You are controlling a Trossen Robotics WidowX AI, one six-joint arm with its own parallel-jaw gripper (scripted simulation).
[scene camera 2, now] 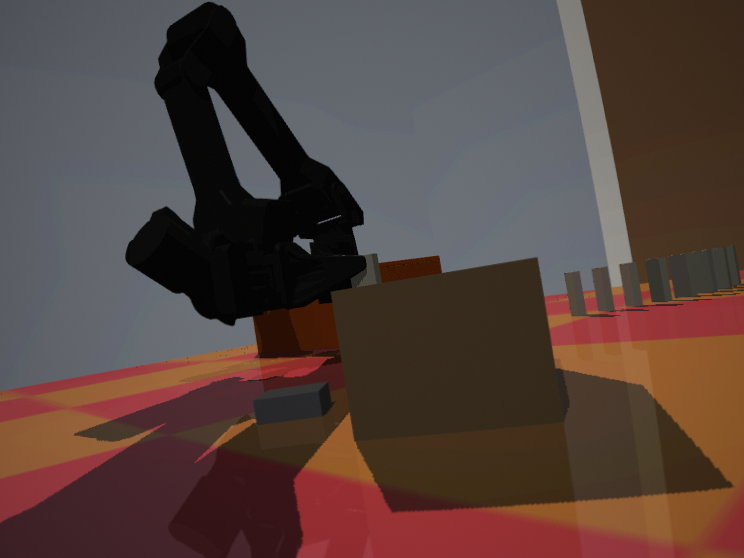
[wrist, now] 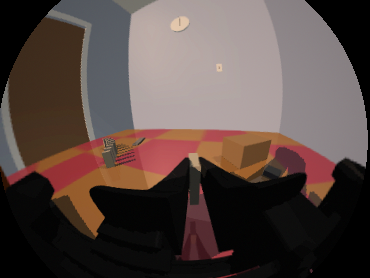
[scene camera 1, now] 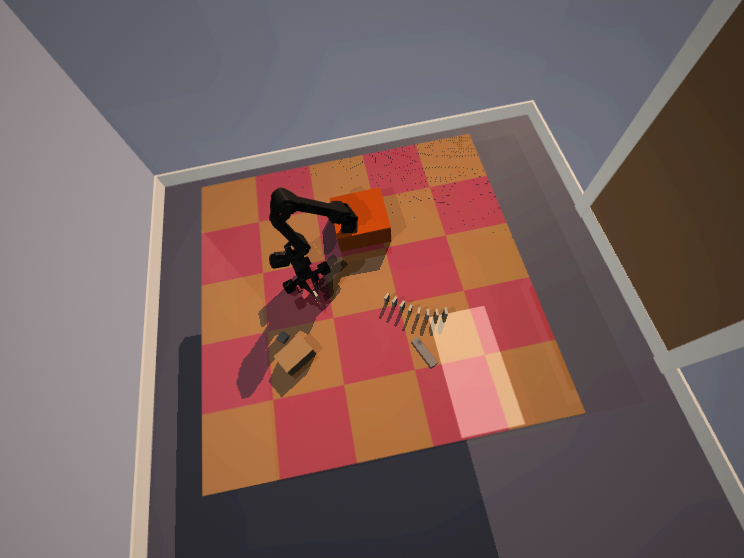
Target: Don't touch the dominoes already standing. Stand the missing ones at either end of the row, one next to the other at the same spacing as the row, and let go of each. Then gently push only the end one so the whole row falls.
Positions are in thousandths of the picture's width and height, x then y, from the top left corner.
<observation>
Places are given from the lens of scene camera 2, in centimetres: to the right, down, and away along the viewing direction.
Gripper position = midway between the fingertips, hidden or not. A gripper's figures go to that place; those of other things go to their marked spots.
my gripper (scene camera 2: 495, 469): 0, -2, 49
brown box (scene camera 2: 631, 628): 4, 3, 21
</observation>
